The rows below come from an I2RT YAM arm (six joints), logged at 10 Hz.
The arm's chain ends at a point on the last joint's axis. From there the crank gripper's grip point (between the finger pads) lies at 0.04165 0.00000 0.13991 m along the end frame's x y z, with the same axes.
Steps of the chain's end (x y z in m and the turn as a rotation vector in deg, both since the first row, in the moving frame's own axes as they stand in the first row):
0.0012 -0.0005 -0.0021 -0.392 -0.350 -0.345
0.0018 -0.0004 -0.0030 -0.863 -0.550 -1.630
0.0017 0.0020 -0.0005 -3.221 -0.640 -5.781
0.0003 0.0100 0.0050 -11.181 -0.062 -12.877
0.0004 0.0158 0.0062 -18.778 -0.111 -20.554
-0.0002 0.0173 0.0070 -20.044 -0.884 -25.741
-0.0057 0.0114 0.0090 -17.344 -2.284 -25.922
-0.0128 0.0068 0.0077 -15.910 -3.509 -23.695
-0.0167 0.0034 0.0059 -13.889 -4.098 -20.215
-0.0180 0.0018 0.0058 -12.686 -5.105 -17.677
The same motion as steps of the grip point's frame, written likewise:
0.0003 0.0002 -0.0019 -0.392 -0.350 -0.345
0.0005 0.0005 -0.0026 -0.863 -0.550 -1.630
0.0003 0.0057 -0.0001 -3.221 -0.640 -5.781
0.0022 0.0277 0.0033 -11.181 -0.062 -12.877
0.0056 0.0456 0.0013 -18.778 -0.111 -20.554
0.0044 0.0465 0.0024 -20.044 -0.884 -25.741
-0.0058 0.0352 0.0070 -17.344 -2.284 -25.922
-0.0167 0.0296 0.0069 -15.910 -3.509 -23.695
-0.0232 0.0241 0.0061 -13.889 -4.098 -20.215
-0.0276 0.0218 0.0069 -12.686 -5.105 -17.677

